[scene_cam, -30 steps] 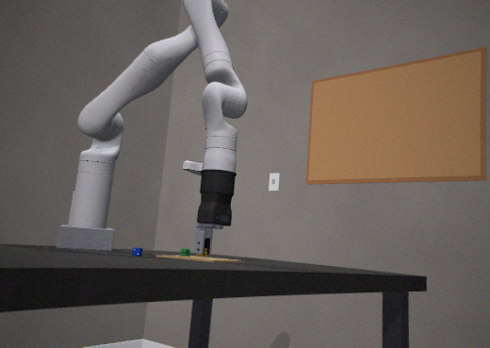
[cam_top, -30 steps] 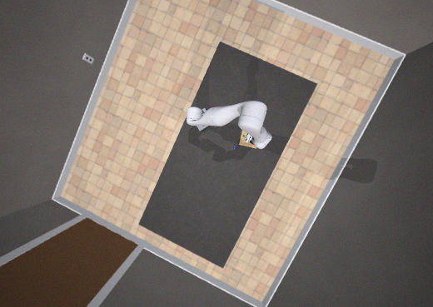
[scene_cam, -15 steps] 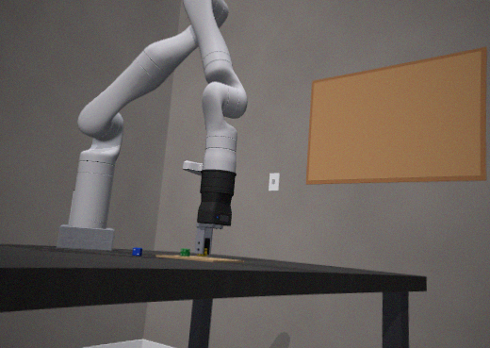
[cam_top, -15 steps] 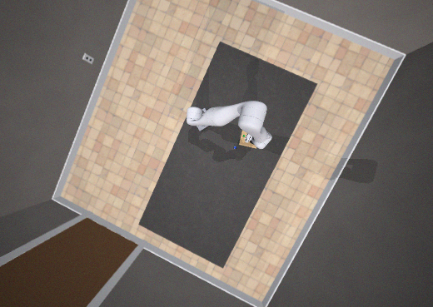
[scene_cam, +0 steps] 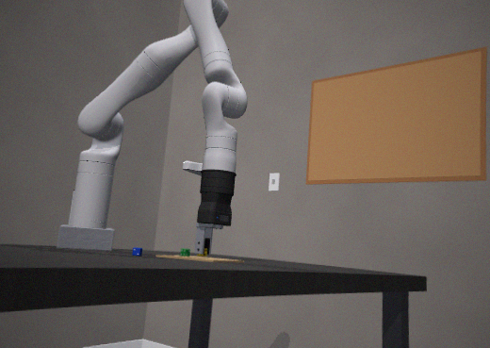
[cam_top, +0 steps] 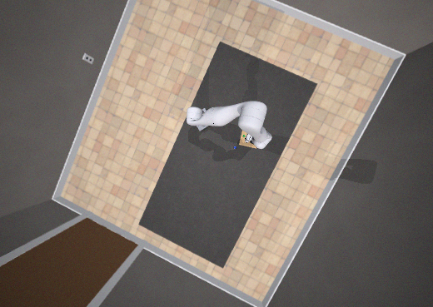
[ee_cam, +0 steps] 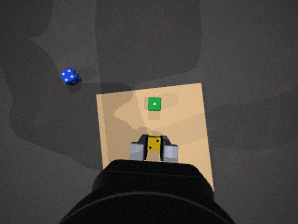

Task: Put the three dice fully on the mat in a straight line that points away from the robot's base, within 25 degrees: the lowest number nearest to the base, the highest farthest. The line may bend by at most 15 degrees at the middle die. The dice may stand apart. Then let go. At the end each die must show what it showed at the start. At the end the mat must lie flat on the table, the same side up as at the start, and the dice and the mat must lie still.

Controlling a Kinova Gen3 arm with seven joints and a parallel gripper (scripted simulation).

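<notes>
The yellow die lies 1 cm below my hand. From my hand the other things lie so: green die 5 cm behind, 2 cm below; blue die 12 cm to the right, 7 cm behind, 2 cm below; mat 3 cm below.
</notes>
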